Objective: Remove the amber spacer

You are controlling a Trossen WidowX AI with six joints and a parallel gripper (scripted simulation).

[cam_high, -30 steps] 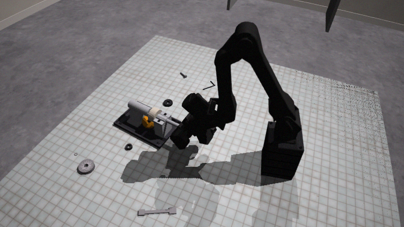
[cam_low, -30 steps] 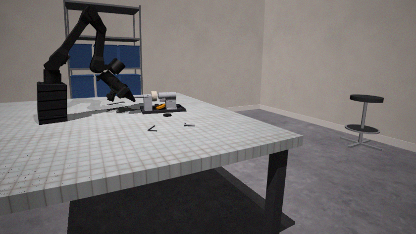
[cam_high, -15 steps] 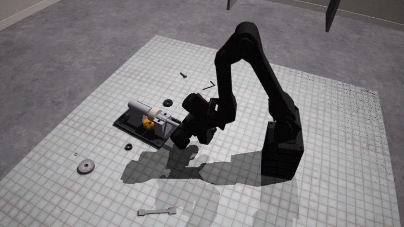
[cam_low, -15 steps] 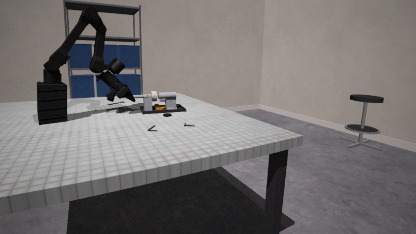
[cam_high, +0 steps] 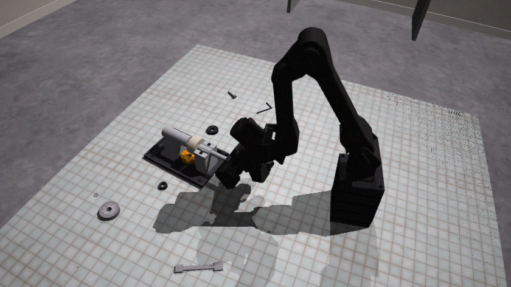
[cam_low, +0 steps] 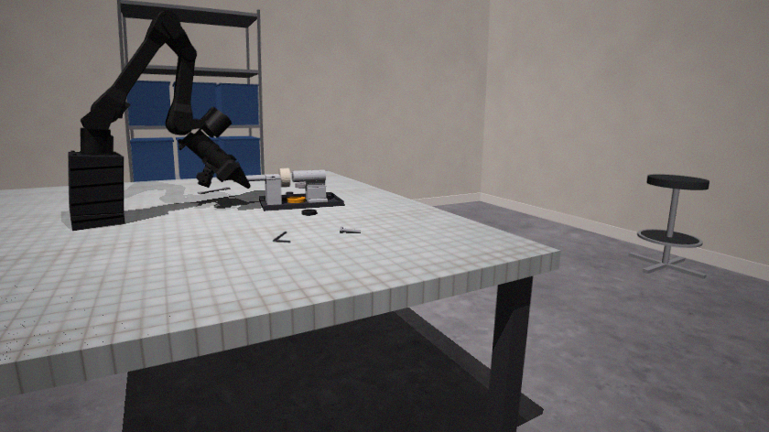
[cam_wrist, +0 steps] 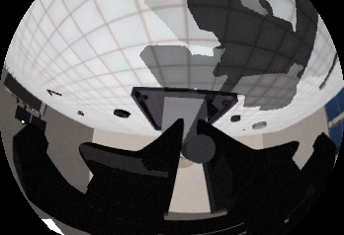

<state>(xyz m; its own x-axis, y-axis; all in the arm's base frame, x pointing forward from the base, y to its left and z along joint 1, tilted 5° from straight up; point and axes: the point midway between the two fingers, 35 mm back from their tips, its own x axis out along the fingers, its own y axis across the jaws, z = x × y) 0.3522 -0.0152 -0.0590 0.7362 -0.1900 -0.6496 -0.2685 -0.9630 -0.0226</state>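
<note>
My hand is 60 mm short of the grey shaft and 20 mm to the left of it. From my hand the other things lie so: amber spacer 150 mm ahead, 70 mm below, 40 mm to the right; then grey disc 290 mm ahead, 210 mm to the left, 70 mm below; then screw 390 mm to the right, 110 mm ahead, 70 mm below.
</note>
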